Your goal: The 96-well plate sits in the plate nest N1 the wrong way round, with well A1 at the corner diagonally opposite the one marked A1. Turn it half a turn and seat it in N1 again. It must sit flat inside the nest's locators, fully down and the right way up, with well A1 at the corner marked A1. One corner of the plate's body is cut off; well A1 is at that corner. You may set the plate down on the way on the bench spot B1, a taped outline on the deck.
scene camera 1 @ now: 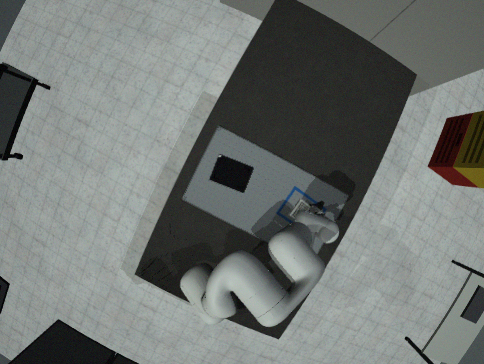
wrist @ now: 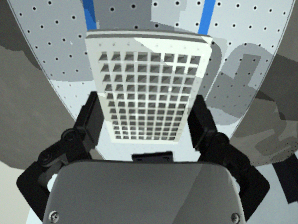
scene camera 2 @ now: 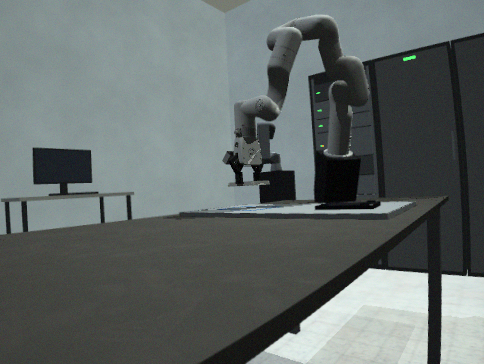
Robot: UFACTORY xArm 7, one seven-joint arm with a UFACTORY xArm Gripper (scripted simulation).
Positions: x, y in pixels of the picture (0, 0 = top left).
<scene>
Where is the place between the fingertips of the gripper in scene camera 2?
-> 248, 183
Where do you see a black plate nest N1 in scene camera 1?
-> At 231, 173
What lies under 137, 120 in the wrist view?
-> A white 96-well plate.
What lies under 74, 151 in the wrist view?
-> The gripper.
</scene>
